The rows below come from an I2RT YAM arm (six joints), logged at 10 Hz.
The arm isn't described. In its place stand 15 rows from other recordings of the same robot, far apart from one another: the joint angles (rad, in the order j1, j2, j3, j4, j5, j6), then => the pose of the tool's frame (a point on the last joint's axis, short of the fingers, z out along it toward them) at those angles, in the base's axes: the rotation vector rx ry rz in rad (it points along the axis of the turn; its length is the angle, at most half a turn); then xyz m.
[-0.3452 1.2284 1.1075 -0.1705 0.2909 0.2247] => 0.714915 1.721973 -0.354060 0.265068 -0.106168 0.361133
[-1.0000 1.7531 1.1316 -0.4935 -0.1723 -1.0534] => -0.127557 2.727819 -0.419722 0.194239 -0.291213 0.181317
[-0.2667 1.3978 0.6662 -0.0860 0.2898 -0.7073] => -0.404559 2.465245 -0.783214 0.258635 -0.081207 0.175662
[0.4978 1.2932 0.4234 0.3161 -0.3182 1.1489] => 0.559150 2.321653 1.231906 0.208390 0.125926 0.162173
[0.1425 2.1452 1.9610 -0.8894 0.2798 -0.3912] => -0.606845 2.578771 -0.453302 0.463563 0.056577 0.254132
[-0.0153 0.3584 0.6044 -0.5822 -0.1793 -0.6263] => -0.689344 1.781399 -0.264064 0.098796 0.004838 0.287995
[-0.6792 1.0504 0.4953 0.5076 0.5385 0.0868] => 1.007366 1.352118 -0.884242 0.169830 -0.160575 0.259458
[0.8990 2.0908 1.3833 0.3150 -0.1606 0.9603] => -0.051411 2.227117 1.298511 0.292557 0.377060 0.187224
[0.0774 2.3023 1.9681 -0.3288 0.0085 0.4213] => 0.389000 2.212720 0.261230 0.532279 0.040978 0.218823
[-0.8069 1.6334 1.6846 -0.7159 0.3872 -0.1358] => 0.980274 2.133464 -0.924945 0.240921 -0.270943 0.383466
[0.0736 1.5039 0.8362 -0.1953 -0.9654 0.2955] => -0.187551 2.330767 1.338248 0.290226 0.050752 0.200709
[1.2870 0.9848 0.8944 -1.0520 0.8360 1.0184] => -0.084549 2.225373 0.040903 0.071297 0.150112 0.282070
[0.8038 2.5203 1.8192 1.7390 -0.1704 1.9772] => 0.220823 0.758117 2.727816 0.353743 0.375708 0.248938
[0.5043 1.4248 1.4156 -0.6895 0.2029 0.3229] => -0.097877 2.258979 0.212436 0.275307 0.143748 0.362409
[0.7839 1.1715 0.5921 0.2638 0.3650 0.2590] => -0.242774 1.866275 0.375579 0.191102 0.172587 0.239508
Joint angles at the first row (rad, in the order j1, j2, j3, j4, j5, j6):
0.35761, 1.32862, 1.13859, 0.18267, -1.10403, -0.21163
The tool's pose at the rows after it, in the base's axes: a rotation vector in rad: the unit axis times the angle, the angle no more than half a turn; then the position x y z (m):
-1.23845 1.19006 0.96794 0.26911 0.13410 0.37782
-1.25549 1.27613 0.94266 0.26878 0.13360 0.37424
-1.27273 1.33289 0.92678 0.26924 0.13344 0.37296
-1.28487 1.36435 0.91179 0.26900 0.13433 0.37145
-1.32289 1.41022 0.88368 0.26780 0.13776 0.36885
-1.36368 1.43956 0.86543 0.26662 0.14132 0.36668
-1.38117 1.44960 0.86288 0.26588 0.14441 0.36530
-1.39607 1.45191 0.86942 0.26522 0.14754 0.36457
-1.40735 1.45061 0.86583 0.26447 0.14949 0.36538
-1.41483 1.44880 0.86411 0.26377 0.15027 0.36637
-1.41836 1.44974 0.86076 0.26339 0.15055 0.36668
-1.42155 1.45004 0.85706 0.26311 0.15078 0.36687
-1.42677 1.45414 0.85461 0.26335 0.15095 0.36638
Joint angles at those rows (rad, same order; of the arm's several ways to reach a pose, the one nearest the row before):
0.35752, 1.33138, 1.16458, 0.04918, -1.08278, -0.27147
0.35853, 1.33682, 1.20324, -0.11838, -1.04486, -0.35635
0.35895, 1.34795, 1.23915, -0.23322, -1.02102, -0.41315
0.36335, 1.35413, 1.25562, -0.29198, -0.99984, -0.44604
0.37796, 1.36855, 1.28835, -0.39840, -0.96237, -0.51441
0.39220, 1.38342, 1.31634, -0.48222, -0.93684, -0.57193
0.40341, 1.39055, 1.32500, -0.50774, -0.92569, -0.58828
0.41394, 1.39725, 1.33262, -0.52416, -0.92369, -0.59744
0.42125, 1.40051, 1.34143, -0.53762, -0.91793, -0.60733
0.42469, 1.40166, 1.34826, -0.54887, -0.91608, -0.61488
0.42629, 1.40188, 1.35107, -0.55510, -0.91277, -0.61929
0.42759, 1.40205, 1.35306, -0.55971, -0.90963, -0.62357
0.42796, 1.40512, 1.35680, -0.56993, -0.90703, -0.63117

